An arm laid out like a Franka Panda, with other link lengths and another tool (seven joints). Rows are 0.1 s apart.
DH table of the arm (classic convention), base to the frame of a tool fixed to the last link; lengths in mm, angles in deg. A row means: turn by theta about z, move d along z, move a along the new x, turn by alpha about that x. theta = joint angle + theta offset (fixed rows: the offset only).
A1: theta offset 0  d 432.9  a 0  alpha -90
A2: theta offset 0  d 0  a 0  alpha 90
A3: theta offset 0  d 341.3  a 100.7  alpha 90
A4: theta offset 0  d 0  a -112.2  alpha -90
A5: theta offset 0  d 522.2  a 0  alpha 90
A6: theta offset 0  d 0  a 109.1  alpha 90
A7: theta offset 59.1  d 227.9  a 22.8  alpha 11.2
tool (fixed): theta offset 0  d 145.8  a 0  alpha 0
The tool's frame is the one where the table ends.
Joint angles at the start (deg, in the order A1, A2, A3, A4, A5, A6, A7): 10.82, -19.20, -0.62, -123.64, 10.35, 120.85, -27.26
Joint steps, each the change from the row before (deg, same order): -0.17, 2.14, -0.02, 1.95, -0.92, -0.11, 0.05; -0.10, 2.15, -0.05, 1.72, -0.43, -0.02, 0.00; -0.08, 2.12, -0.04, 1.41, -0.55, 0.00, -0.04; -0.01, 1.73, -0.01, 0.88, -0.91, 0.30, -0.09; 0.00, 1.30, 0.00, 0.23, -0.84, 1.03, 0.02
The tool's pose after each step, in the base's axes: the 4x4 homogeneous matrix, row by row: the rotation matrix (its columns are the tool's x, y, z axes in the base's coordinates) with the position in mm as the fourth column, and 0 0 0 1 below. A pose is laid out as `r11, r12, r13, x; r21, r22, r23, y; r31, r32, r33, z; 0, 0, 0, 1`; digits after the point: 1 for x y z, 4 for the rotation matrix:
0.8836, -0.3391, 0.3230, 750.9; -0.4455, -0.8211, 0.3569, 185.7; 0.1442, -0.4592, -0.8765, 454.1; 0, 0, 0, 1
0.8842, -0.3426, 0.3176, 762.2; -0.4449, -0.8248, 0.3490, 183.8; 0.1424, -0.4499, -0.8816, 447.7; 0, 0, 0, 1
0.8861, -0.3463, 0.3080, 771.6; -0.4423, -0.8303, 0.3390, 181.4; 0.1383, -0.4367, -0.8889, 437.1; 0, 0, 0, 1
0.8892, -0.3451, 0.3005, 779.1; -0.4356, -0.8395, 0.3248, 178.3; 0.1402, -0.4197, -0.8968, 425.4; 0, 0, 0, 1
0.8897, -0.3429, 0.3014, 786.5; -0.4319, -0.8462, 0.3121, 175.3; 0.1481, -0.4078, -0.9010, 413.7; 0, 0, 0, 1

